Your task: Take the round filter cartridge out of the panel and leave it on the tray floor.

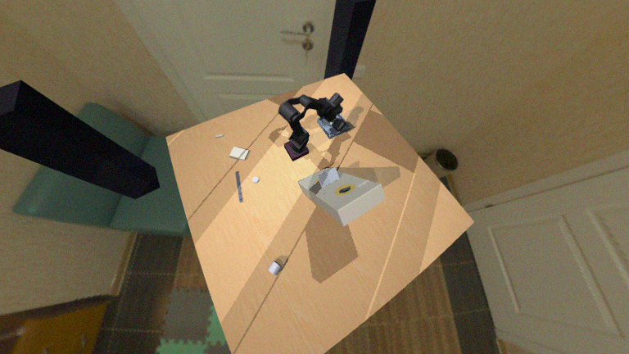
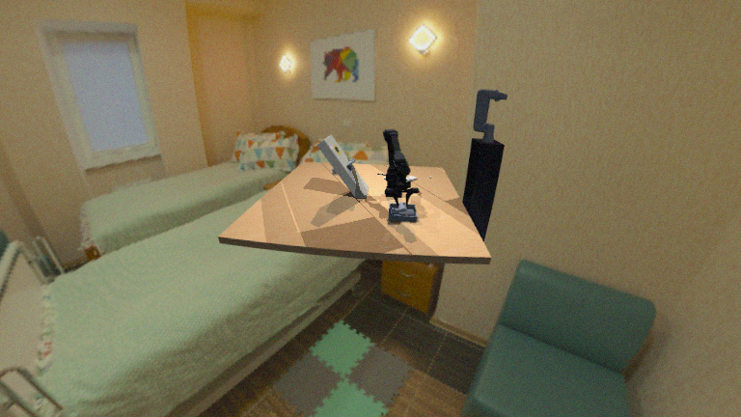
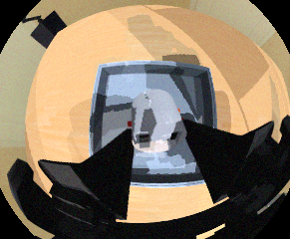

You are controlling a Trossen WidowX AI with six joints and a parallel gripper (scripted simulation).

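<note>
Right now the round filter cartridge is right at my gripper tip. The rest, counted from my gripper tip: white card (10 cm behind, 57 cm to the right, 4 cm below); dark blue tray (1 cm to the left, 4 cm below).
</note>
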